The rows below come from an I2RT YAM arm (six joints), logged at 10 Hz.
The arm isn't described. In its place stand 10 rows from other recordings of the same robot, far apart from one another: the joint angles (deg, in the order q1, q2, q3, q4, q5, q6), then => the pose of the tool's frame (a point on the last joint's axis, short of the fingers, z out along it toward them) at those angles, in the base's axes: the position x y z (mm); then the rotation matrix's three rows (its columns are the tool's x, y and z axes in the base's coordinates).
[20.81, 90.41, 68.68, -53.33, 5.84, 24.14] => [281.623 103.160 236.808], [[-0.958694 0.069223 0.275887], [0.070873 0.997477 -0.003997], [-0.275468 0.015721 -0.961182]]
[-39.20, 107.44, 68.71, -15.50, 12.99, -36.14] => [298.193 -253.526 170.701], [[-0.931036 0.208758 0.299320], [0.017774 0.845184 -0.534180], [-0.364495 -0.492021 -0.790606]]
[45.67, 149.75, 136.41, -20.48, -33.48, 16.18] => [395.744 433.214 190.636], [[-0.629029 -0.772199 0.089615], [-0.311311 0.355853 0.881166], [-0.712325 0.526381 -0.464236]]
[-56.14, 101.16, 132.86, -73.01, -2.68, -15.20] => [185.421 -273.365 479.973], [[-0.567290 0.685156 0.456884], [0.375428 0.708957 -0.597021], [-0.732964 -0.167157 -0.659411]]
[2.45, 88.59, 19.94, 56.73, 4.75, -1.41] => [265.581 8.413 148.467], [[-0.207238 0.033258 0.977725], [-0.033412 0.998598 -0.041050], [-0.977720 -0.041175 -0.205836]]
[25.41, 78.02, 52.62, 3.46, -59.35, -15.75] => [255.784 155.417 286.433], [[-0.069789 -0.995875 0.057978], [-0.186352 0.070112 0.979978], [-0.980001 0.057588 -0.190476]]
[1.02, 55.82, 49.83, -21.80, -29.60, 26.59] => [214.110 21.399 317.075], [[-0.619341 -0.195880 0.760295], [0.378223 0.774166 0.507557], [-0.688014 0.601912 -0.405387]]
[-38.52, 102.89, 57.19, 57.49, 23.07, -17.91] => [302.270 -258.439 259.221], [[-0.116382 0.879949 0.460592], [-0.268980 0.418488 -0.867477], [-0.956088 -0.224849 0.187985]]
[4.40, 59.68, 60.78, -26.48, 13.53, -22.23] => [228.621 9.238 359.531], [[-0.447106 -0.035639 0.893771], [-0.403316 0.899901 -0.165874], [-0.798394 -0.434636 -0.416725]]
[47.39, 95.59, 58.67, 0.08, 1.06, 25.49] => [247.820 268.435 211.333], [[-0.678771 -0.480489 0.555338], [-0.102335 0.810743 0.576388], [-0.727184 0.334405 -0.599480]]
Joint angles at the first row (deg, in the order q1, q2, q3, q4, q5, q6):
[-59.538, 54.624, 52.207, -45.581, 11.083, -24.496]
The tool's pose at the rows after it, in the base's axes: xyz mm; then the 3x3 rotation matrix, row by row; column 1 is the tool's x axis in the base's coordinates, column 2 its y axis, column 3 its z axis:
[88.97 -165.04 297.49], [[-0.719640 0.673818 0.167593], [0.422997 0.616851 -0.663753], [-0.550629 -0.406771 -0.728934]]
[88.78 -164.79 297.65], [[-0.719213 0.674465 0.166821], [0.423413 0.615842 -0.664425], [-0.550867 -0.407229 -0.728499]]
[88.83 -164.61 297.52], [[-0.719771 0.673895 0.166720], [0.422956 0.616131 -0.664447], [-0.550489 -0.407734 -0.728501]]
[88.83 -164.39 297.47], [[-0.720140 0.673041 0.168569], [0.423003 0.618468 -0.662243], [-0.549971 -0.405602 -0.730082]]
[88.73 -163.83 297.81], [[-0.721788 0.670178 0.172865], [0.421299 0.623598 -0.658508], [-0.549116 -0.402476 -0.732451]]
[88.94 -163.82 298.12], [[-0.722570 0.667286 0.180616], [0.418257 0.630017 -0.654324], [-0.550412 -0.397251 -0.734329]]
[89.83 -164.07 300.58], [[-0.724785 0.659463 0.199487], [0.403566 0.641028 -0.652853], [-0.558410 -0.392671 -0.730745]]
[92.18 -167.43 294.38], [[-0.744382 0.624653 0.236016], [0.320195 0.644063 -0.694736], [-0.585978 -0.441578 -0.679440]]
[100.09 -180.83 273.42], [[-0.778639 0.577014 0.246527], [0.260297 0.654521 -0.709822], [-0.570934 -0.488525 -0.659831]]
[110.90 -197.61 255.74], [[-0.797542 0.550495 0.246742], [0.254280 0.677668 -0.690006], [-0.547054 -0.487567 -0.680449]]
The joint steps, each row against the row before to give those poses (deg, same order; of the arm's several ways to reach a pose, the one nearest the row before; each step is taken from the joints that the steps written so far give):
[-0.050, -0.012, 0.001, 0.026, -0.045, 0.029]
[-0.001, -0.074, 0.000, -0.049, 0.059, 0.032]
[0.048, -0.034, -0.041, -0.001, 0.038, -0.010]
[0.006, -0.008, 0.019, -0.132, -0.155, -0.001]
[-0.001, -0.059, 0.104, -0.300, -0.327, -0.118]
[-0.045, 0.052, 0.117, -0.119, -0.542, -0.133]
[0.013, 0.069, 0.468, 0.097, -0.981, -0.512]
[-0.015, -0.984, -3.135, 6.497, -0.607, -3.815]
[-0.004, 2.684, -4.234, 8.474, -0.086, -4.044]
[0.132, 5.578, -0.940, 4.962, -0.495, -1.198]

